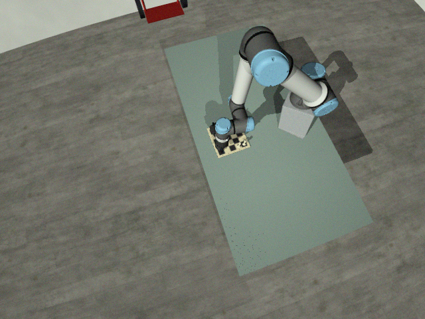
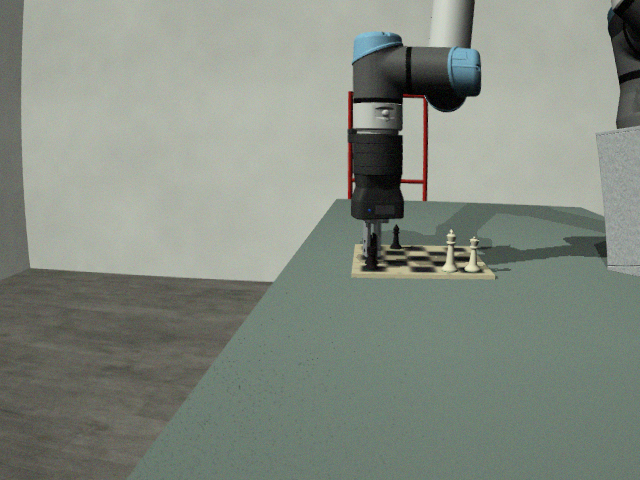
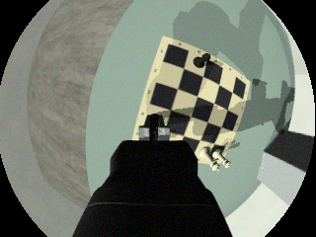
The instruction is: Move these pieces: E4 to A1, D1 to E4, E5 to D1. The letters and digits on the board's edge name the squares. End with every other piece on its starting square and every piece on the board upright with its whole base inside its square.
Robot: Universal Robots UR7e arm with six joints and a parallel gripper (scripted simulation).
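The dark piece is 3 cm to the left of my hand and 1 cm below it. Round my hand: white king: 12 cm behind, 2 cm to the left; white queen: 16 cm behind, 2 cm to the left; chessboard: 7 cm behind, 5 cm to the right, 3 cm below.
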